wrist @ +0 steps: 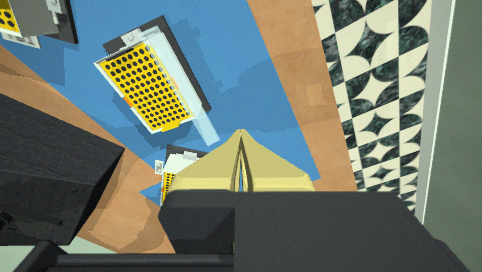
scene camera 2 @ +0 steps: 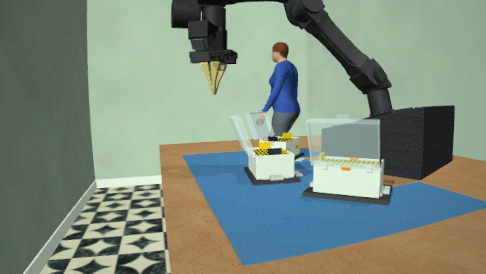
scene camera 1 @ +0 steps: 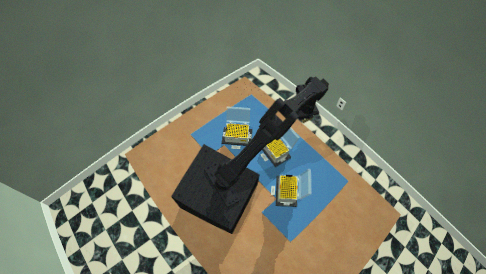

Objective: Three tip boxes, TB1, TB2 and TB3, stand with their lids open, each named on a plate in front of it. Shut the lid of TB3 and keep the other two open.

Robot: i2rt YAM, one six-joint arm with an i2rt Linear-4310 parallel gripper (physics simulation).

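Frame: origin at the arm's base, x left, y back, z up, level; centimetres.
Where they show: gripper, fingertip midpoint: (wrist: pixel 240 136) (scene camera 2: pixel 214 94) (scene camera 1: pixel 303 122); arm's base, link origin: (scene camera 2: pixel 382 118) (scene camera 1: pixel 221 184).
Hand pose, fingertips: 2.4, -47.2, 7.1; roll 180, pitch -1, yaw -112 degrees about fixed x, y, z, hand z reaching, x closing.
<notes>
Things, the pixels of their top centre, and the offset from my fingertips, as dx, dy, dz. Level surfaces: height alone.
- TB3, top centre: (wrist: pixel 146 97) (scene camera 2: pixel 269 145) (scene camera 1: pixel 276 143) +2.9, +12.5, -12.3
- TB1, top centre: (scene camera 2: pixel 351 158) (scene camera 1: pixel 236 131) +20.3, +24.6, -13.2
- TB2, top centre: (wrist: pixel 179 198) (scene camera 2: pixel 280 134) (scene camera 1: pixel 289 185) -18.5, +21.2, -12.3
- blue mat, surface height: dz -19.8
- brown table, surface height: dz -20.0
TB3 (scene camera 1: pixel 276 149) (scene camera 2: pixel 272 167) (wrist: pixel 145 87) is the middle white box with a yellow tip rack. Its clear lid (scene camera 1: pixel 291 139) (scene camera 2: pixel 241 132) (wrist: pixel 207 131) stands open, leaning back. TB1 (scene camera 1: pixel 237 134) (scene camera 2: pixel 348 181) (wrist: pixel 37 14) and TB2 (scene camera 1: pixel 288 189) (scene camera 2: pixel 286 145) (wrist: pixel 168 184) also have raised clear lids; TB2 is partly behind a finger in the wrist view. Plate names are too small to read. My gripper (scene camera 2: pixel 214 93) (wrist: pixel 240 136) is shut and empty, well above the boxes, off to TB3's lid side. The arm hides its fingertips in scene camera 1.
The boxes stand on a blue mat (scene camera 1: pixel 327 180) (scene camera 2: pixel 260 240) on a brown table (scene camera 1: pixel 345 240) (scene camera 2: pixel 182 215). The black base block (scene camera 1: pixel 215 192) (scene camera 2: pixel 435 142) (wrist: pixel 45 165) stands on the boxes' plate side. A person (scene camera 2: pixel 285 87) in blue stands behind the table.
</notes>
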